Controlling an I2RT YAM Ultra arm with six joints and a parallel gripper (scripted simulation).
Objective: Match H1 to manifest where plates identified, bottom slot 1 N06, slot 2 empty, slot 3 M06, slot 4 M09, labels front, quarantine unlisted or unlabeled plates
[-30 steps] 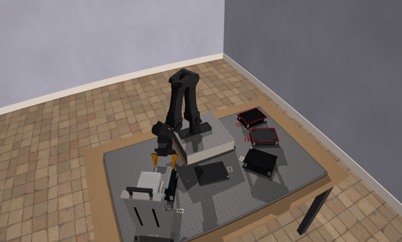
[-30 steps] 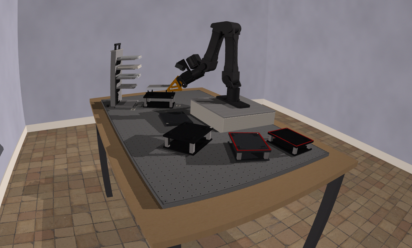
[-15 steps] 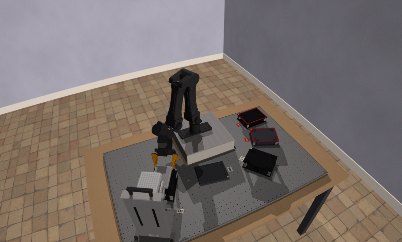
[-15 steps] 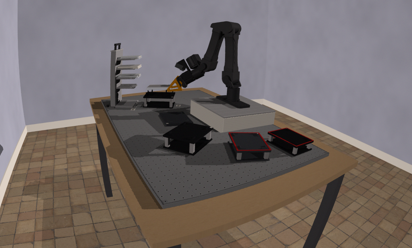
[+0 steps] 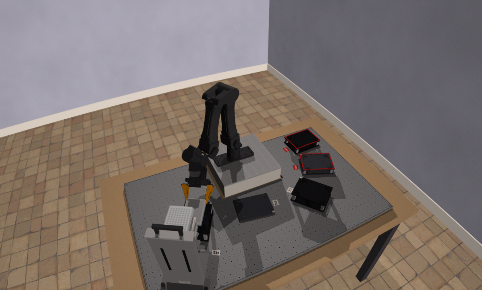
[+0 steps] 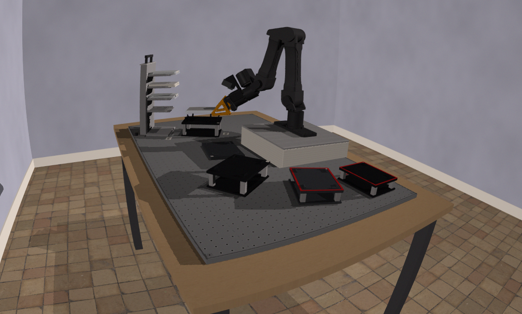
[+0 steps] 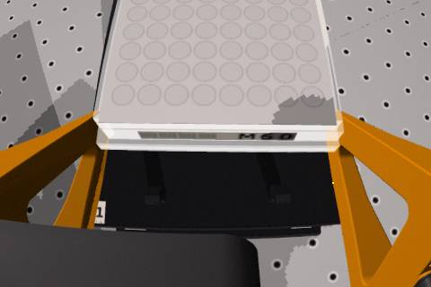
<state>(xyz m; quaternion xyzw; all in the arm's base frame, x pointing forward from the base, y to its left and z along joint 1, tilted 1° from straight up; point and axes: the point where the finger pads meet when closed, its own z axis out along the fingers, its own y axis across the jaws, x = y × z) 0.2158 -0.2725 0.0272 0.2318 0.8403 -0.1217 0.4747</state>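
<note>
The black regrip nest RG is 50 mm ahead of my hand, 30 mm to the right of it and 40 mm below it. Round my hand: flat recovery nest N6: 70 mm ahead, 230 mm to the left, 90 mm below; then H1 deck label: 210 mm ahead, 10 mm to the right, 100 mm below; then plate hotel H1: 270 mm ahead, 160 mm to the right, 60 mm above.
</note>
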